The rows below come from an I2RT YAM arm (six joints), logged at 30 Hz.
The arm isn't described. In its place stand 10 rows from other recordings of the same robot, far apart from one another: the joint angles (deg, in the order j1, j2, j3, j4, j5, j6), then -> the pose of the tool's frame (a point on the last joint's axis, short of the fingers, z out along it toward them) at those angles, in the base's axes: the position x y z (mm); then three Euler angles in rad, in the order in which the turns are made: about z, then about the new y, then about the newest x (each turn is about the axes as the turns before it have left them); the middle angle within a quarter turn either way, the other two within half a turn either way.
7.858, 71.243, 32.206, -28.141, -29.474, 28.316 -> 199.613 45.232 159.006 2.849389 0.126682 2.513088
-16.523, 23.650, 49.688, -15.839, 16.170, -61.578 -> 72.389 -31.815 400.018 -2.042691 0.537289 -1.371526
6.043, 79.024, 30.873, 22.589, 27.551, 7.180 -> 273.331 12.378 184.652 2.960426 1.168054 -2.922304
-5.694, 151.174, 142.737, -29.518, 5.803, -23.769 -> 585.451 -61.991 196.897 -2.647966 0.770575 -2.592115
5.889, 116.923, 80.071, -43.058, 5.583, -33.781 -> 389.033 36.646 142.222 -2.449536 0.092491 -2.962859
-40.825, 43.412, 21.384, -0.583, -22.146, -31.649 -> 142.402 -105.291 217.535 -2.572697 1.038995 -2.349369
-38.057, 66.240, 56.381, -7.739, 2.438, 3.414 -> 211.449 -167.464 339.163 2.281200 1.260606 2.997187
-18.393, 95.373, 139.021, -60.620, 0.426, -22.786 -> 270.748 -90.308 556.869 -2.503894 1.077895 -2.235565
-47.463, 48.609, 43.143, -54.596, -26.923, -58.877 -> 111.812 -98.020 256.316 -2.720976 0.635836 -2.858916
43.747, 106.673, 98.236, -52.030, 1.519, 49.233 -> 290.272 276.540 294.457 2.969678 0.346216 2.750860
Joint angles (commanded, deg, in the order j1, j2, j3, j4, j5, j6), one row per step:
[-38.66, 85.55, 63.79, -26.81, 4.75, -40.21]
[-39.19, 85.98, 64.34, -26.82, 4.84, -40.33]
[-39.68, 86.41, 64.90, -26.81, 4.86, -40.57]
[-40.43, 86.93, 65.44, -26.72, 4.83, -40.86]
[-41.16, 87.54, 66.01, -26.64, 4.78, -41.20]
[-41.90, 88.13, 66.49, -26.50, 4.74, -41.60]
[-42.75, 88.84, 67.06, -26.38, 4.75, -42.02]
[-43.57, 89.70, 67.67, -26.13, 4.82, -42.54]
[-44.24, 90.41, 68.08, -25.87, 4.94, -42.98]
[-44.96, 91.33, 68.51, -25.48, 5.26, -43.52]
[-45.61, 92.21, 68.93, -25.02, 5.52, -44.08]
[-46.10, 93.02, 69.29, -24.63, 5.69, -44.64]
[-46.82, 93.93, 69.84, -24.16, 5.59, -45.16]
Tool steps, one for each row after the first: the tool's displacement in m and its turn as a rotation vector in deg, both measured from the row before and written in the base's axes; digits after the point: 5 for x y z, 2 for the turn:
[-0.00022, -0.00373, 0.00081, -0.18, 0.01, -0.50]
[-0.00005, -0.00357, 0.00088, -0.21, 0.02, -0.32]
[-0.00082, -0.00489, 0.00037, -0.19, 0.04, -0.51]
[-0.00061, -0.00499, 0.00001, -0.15, 0.11, -0.44]
[-0.00085, -0.00496, -0.00034, -0.17, 0.16, -0.42]
[-0.00106, -0.00578, -0.00055, -0.18, 0.23, -0.54]
[-0.00061, -0.00615, -0.00104, -0.26, 0.30, -0.48]
[-0.00068, -0.00501, -0.00136, -0.22, 0.32, -0.42]
[-0.00055, -0.00585, -0.00231, -0.32, 0.52, -0.53]
[-0.00035, -0.00552, -0.00211, -0.36, 0.44, -0.41]
[0.00003, -0.00453, -0.00219, -0.26, 0.44, -0.19]
[-0.00044, -0.00596, -0.00168, -0.23, 0.15, -0.27]

